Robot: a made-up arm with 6 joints. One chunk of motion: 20 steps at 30 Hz.
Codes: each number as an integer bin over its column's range. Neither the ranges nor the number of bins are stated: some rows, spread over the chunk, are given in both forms.
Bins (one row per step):
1: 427 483 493 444 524 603
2: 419 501 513 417 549 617
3: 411 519 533 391 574 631
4: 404 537 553 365 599 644
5: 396 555 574 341 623 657
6: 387 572 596 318 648 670
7: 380 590 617 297 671 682
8: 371 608 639 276 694 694
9: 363 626 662 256 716 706
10: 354 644 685 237 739 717
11: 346 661 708 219 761 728
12: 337 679 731 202 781 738
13: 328 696 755 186 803 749
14: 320 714 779 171 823 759
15: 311 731 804 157 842 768
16: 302 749 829 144 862 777
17: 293 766 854 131 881 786
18: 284 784 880 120 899 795
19: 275 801 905 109 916 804
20: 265 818 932 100 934 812
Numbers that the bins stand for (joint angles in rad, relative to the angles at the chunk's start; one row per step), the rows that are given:
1: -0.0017 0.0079 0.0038 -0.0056 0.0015 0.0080
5: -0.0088 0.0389 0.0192 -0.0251 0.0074 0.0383
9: -0.0164 0.0694 0.0359 -0.0413 0.0130 0.0658
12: -0.0224 0.0923 0.0490 -0.0516 0.0169 0.0837
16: -0.0305 0.1224 0.0677 -0.0626 0.0218 0.1056
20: -0.0390 0.1521 0.0873 -0.0710 0.0261 0.1252
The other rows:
2: -0.0035 0.0156 0.0076 -0.0107 0.0030 0.0159
3: -0.0054 0.0234 0.0114 -0.0156 0.0045 0.0237
4: -0.0070 0.0311 0.0152 -0.0206 0.0060 0.0310
6: -0.0109 0.0462 0.0234 -0.0295 0.0089 0.0456
7: -0.0125 0.0540 0.0273 -0.0335 0.0103 0.0523
8: -0.0146 0.0617 0.0315 -0.0375 0.0117 0.0590
10: -0.0185 0.0772 0.0403 -0.0449 0.0144 0.0719
11: -0.0203 0.0845 0.0447 -0.0483 0.0157 0.0781
13: -0.0245 0.0996 0.0536 -0.0546 0.0182 0.0899
14: -0.0263 0.1073 0.0582 -0.0575 0.0194 0.0955
15: -0.0284 0.1146 0.0629 -0.0601 0.0206 0.1005
17: -0.0325 0.1297 0.0724 -0.0651 0.0229 0.1106
18: -0.0346 0.1375 0.0774 -0.0672 0.0240 0.1156
19: -0.0367 0.1448 0.0821 -0.0693 0.0250 0.1207

